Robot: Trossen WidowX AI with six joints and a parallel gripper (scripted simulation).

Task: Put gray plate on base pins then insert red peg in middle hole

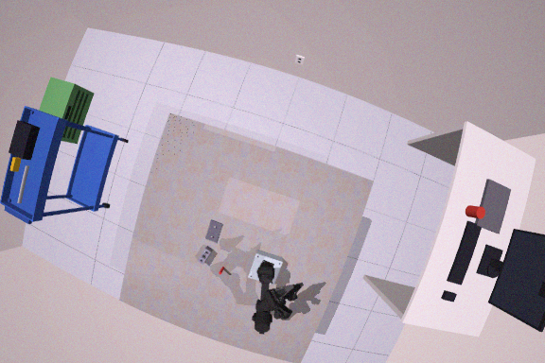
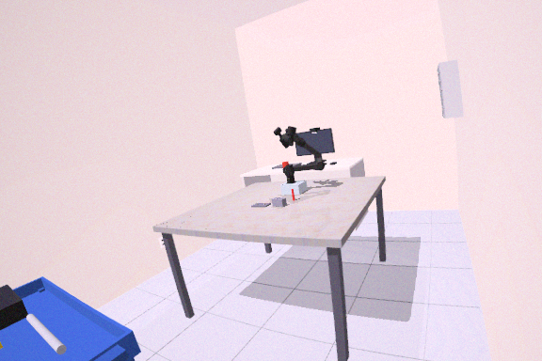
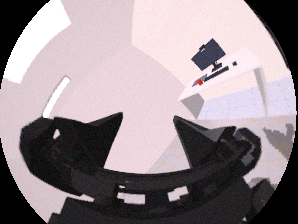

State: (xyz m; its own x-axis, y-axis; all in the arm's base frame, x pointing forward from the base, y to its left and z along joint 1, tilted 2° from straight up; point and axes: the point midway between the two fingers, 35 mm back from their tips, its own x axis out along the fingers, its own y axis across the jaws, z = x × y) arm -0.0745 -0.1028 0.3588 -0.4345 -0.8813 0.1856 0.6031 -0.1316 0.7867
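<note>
My gripper tip is 440 mm short of the gray plate, 410 mm above it and 210 mm to the right of it. Round my gripper tip: red peg: 400 mm below, 320 mm ahead, 260 mm to the left.
</note>
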